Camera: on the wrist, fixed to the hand. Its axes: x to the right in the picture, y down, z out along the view.
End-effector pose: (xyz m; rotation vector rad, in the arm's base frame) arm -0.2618 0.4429 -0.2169 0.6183 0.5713 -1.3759
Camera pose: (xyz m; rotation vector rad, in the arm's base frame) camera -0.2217 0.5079 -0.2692 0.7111 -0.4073 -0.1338
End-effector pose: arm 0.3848 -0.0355 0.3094 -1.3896 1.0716 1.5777
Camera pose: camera 0.3755 -0.1274 0.3146 0.1344 2.1009 2.3147
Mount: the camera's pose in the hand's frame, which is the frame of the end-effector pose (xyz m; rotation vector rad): -0.0054 0.0420 -0.0823 0.2749 -0.3896 1.4633
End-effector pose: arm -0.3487 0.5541 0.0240 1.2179 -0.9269 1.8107
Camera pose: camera -0.4171 0.6056 -0.0110 -0.7187 1.4536 -1.8865
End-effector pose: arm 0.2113 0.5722 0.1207 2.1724 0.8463 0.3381
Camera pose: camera 0.1873 0.5946 0.2072 2.6072 -1.0869 0.4543
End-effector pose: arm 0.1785 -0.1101 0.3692 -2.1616 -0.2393 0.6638
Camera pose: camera 0.2157 -0.1941 0.3803 -1.6171 1.2767 1.7510
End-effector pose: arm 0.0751 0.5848 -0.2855 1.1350 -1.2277 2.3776
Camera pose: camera 0.0133 0.6230 -0.3428 -0.3717 1.1184 -1.5102
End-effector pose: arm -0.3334 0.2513 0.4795 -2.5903 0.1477 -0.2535
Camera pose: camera -0.3582 0.1754 0.5264 -1.6233 1.5702 0.6878
